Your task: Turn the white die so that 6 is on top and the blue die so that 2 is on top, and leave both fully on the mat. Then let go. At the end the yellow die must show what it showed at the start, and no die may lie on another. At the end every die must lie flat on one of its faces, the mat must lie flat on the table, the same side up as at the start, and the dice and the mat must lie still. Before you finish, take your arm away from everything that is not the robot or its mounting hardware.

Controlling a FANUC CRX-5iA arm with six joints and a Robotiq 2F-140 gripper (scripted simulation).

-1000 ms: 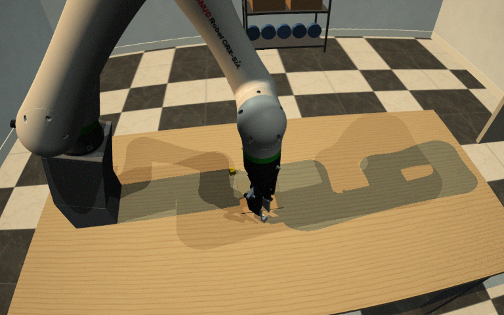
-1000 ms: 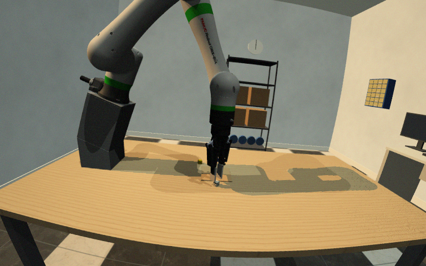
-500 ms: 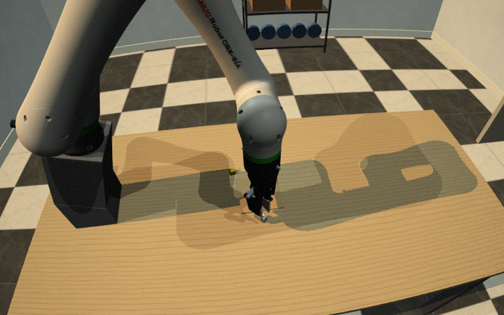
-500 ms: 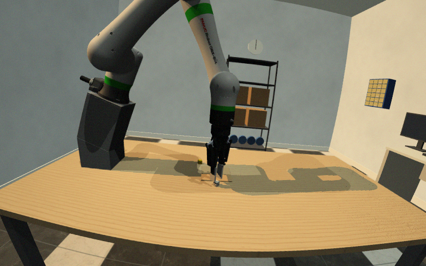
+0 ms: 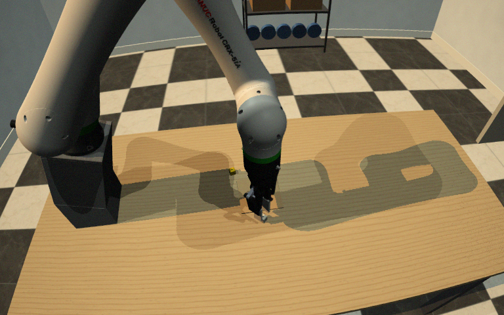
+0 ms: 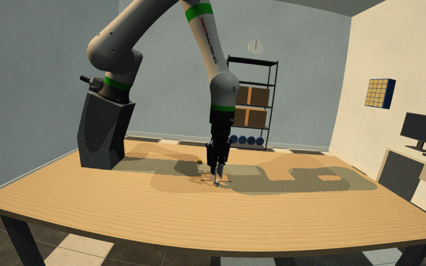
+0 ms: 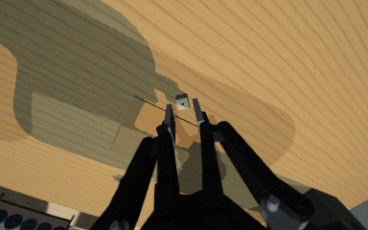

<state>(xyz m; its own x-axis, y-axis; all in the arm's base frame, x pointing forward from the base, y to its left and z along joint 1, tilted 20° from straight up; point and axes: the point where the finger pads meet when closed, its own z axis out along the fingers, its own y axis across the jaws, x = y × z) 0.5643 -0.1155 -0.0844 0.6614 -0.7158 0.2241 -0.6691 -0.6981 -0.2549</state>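
Now: hand 50 mm above the white die. The rest, counted from my hand: blue die: 250 mm to the left, 50 mm below, 10 mm ahead; then tan mat: 100 mm to the left, 60 mm below; then yellow die: 210 mm to the left, 80 mm behind, 50 mm below.
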